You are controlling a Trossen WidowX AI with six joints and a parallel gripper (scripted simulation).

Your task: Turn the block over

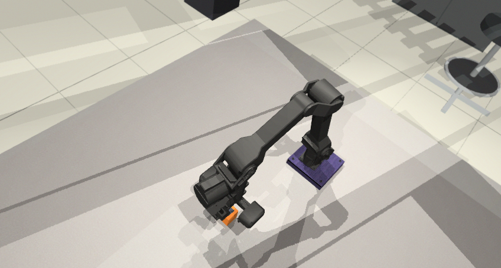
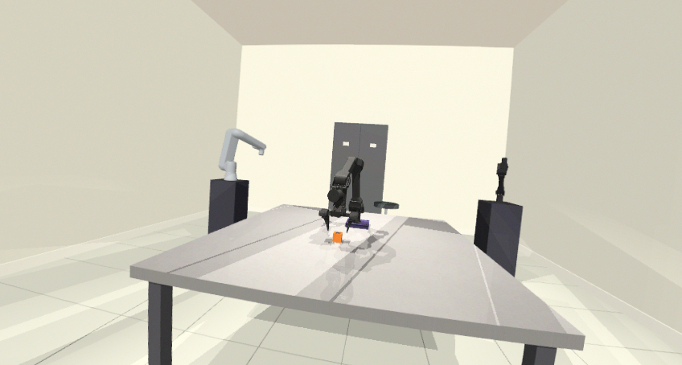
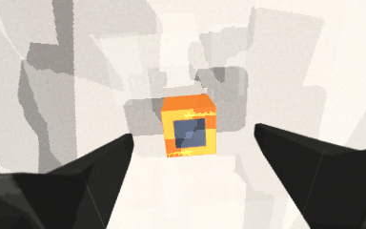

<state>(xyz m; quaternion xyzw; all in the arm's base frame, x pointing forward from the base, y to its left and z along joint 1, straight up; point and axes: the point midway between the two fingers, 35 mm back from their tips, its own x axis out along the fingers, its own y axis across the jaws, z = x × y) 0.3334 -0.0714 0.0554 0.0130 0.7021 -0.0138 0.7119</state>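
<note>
Now: the orange block 2 cm below my gripper tip.
</note>
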